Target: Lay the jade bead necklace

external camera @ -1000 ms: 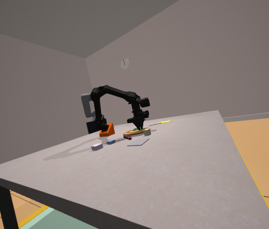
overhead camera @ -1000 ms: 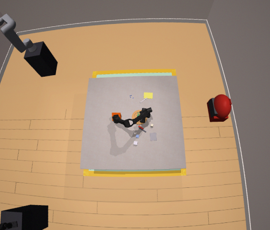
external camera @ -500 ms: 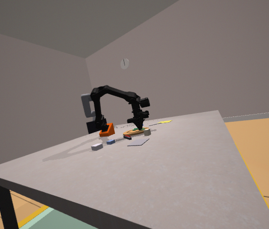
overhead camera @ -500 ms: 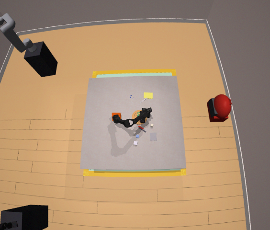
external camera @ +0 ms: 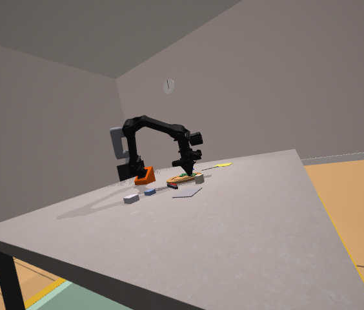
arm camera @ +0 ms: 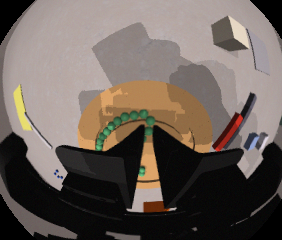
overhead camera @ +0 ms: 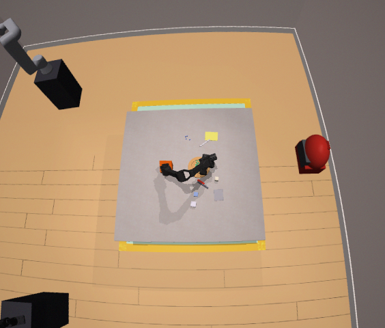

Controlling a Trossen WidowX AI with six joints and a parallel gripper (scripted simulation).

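Right now the round wooden bead board is 50 mm behind my gripper tip, 10 mm to the left of it and 10 mm below it. Round my gripper tip: beige cube: 100 mm ahead, 120 mm to the right; then red-handled tool: 40 mm behind, 140 mm to the right, 10 mm below; then blue block: 100 mm behind, 240 mm to the right, 10 mm below.
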